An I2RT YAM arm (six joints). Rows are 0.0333 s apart.
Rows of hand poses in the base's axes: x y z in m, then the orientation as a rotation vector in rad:
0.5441 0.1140 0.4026 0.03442 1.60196 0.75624
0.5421 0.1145 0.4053 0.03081 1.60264 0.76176
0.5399 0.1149 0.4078 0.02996 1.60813 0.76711
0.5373 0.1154 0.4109 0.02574 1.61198 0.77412
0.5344 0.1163 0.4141 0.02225 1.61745 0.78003
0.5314 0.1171 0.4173 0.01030 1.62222 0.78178
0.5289 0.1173 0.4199 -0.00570 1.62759 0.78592
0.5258 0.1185 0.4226 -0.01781 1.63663 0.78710
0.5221 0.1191 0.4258 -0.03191 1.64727 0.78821
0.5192 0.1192 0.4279 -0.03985 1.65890 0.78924
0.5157 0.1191 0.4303 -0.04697 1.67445 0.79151
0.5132 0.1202 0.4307 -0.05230 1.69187 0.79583
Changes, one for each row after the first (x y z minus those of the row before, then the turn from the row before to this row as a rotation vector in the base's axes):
-0.0020 0.0005 0.0027 0.00121 0.00044 0.00582
-0.0022 0.0004 0.0025 0.00126 0.00565 0.00493
-0.0026 0.0005 0.0031 0.00090 0.00342 0.00772
-0.0029 0.0009 0.0032 0.00016 0.00495 0.00688
-0.0030 0.0008 0.0032 -0.00679 0.00108 0.00930
-0.0025 0.0002 0.0026 -0.00767 0.00089 0.01340
-0.0031 0.0012 0.0027 -0.00847 0.00491 0.00981
-0.0037 0.0006 0.0032 -0.01003 0.00582 0.01128
-0.0029 0.0001 0.0021 -0.00709 0.00853 0.00756
-0.0035 -0.0001 0.0024 -0.00706 0.01261 0.00847
-0.0025 0.0011 0.0004 -0.00541 0.01526 0.00890

